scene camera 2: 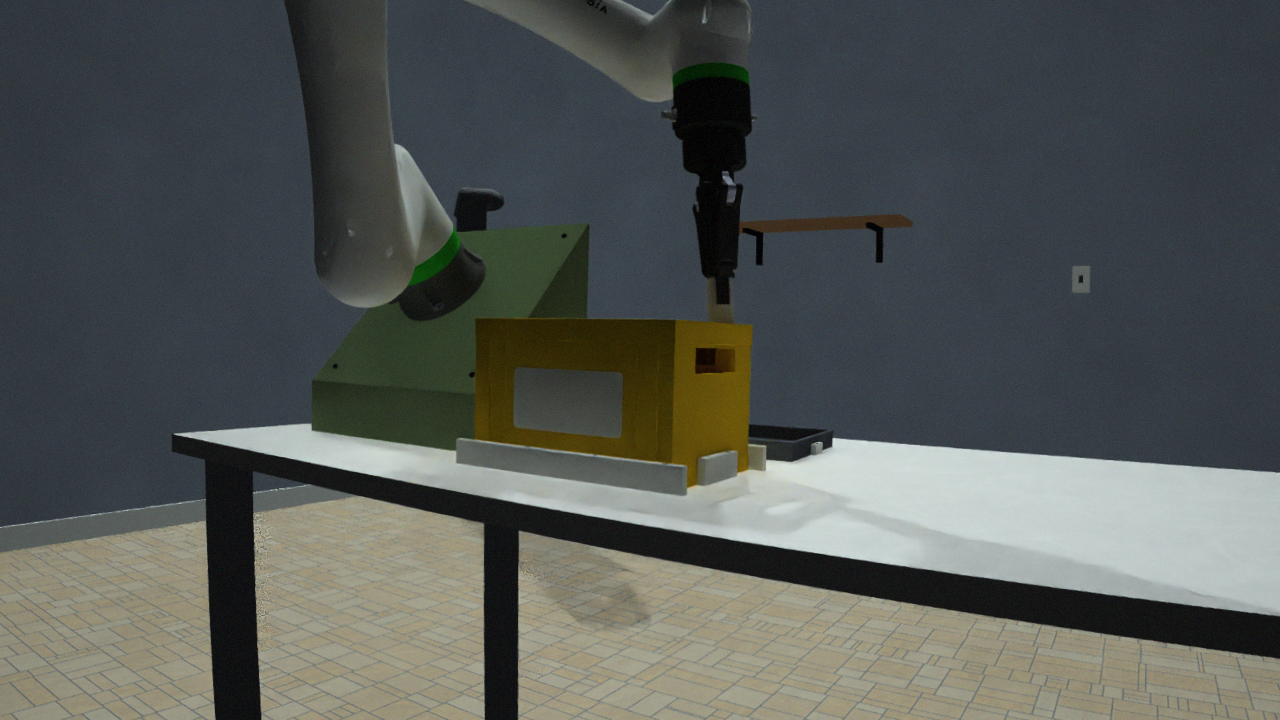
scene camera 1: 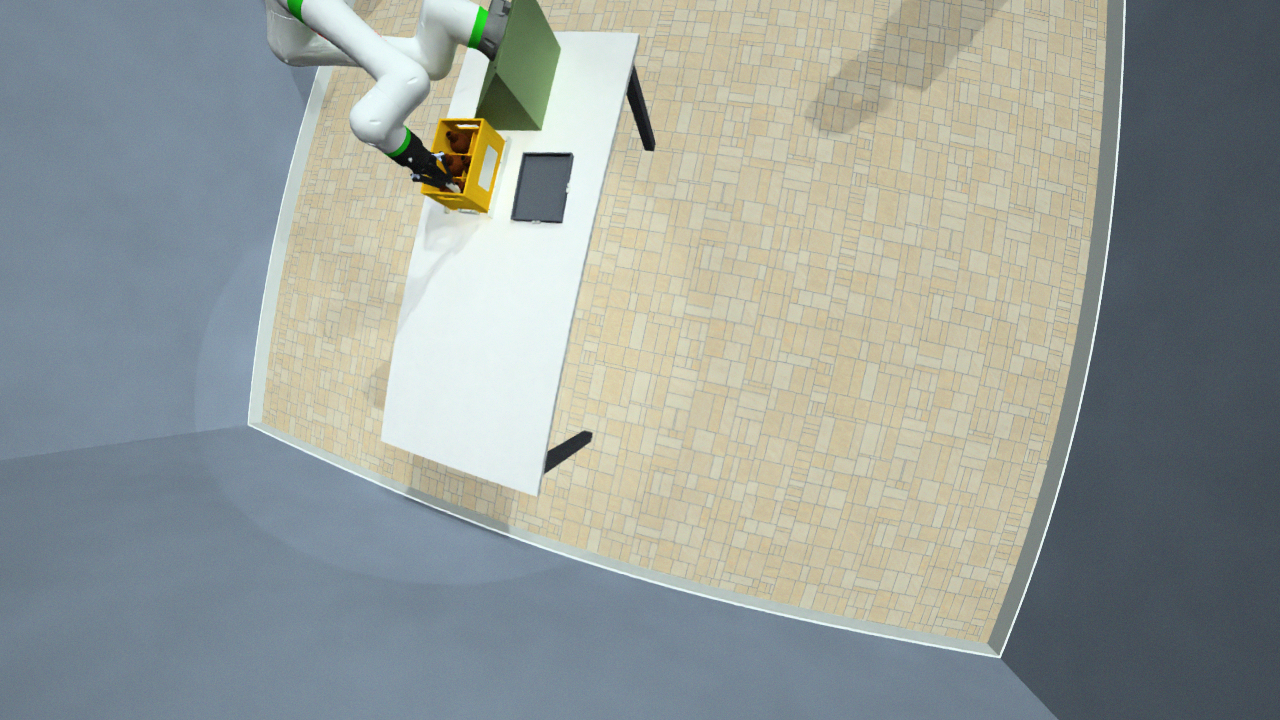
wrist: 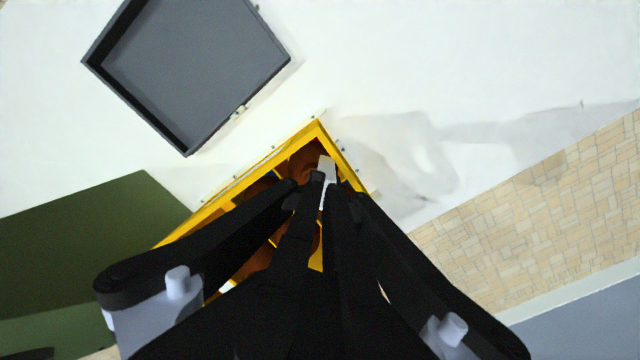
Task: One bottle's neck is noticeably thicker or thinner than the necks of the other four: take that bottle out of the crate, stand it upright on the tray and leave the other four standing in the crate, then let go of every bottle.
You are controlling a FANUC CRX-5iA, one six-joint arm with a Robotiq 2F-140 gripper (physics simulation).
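Seen in the pictures: gripper, fingertip midpoint: (scene camera 1: 457,190) (wrist: 324,167); arm's base, origin of the base link: (scene camera 2: 444,288) (scene camera 1: 500,39).
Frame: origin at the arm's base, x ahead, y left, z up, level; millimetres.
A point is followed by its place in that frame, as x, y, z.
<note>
The yellow crate (scene camera 1: 474,198) @(524, 44, -109) (scene camera 2: 581,344) @(441, -152, -80) (wrist: 300,139) @(514, 43, -53) stands on the table with brown bottles in it. One bottle (wrist: 302,160) @(495, 14, -104) is in the corner compartment nearest the tray; others (scene camera 1: 458,140) @(334, -100, -101) (wrist: 255,262) @(342, -95, -107) show in part. My gripper (scene camera 1: 454,185) @(520, 3, -64) (scene camera 2: 720,313) @(520, 3, -64) (wrist: 324,167) @(520, 3, -64) is shut, its light pads together with no bottle seen between them. The fingertips point down at the crate's top, close beside the corner bottle in the wrist view. That bottle's neck is partly hidden by the fingers. Neck thicknesses cannot be compared. The dark grey tray (scene camera 1: 543,188) @(405, 220, -222) (scene camera 2: 787,443) @(536, 143, -204) (wrist: 195,65) @(402, 212, -222) lies beside the crate and is empty.
A green sloped robot stand (scene camera 1: 528,71) @(71, 111, -56) (scene camera 2: 393,407) @(64, -135, -178) (wrist: 60,250) @(199, 69, -52) is beside the crate on the white table (scene camera 1: 483,340) @(987, 171, -228) (scene camera 2: 1074,519) @(918, 2, -228). Low light strips (scene camera 2: 572,465) @(442, -163, -211) edge the crate's foot. A brown wall shelf (scene camera 2: 832,222) hangs behind.
</note>
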